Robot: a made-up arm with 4 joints. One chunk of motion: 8 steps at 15 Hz.
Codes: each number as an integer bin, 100 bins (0 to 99) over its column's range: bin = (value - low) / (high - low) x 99, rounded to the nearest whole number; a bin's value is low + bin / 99 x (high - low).
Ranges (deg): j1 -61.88..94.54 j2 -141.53..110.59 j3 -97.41..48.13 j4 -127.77..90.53
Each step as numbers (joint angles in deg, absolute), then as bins.
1 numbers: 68.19 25.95 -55.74 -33.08
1 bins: 82 66 28 43
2 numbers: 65.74 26.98 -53.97 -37.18
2 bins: 81 66 30 41
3 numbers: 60.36 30.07 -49.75 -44.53
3 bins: 77 67 32 38
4 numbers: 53.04 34.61 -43.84 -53.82
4 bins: 73 69 36 34
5 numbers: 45.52 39.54 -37.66 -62.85
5 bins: 68 71 41 29
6 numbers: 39.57 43.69 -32.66 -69.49
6 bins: 64 73 44 26
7 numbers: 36.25 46.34 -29.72 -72.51
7 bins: 62 74 46 25
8 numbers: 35.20 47.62 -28.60 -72.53
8 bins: 61 74 47 25
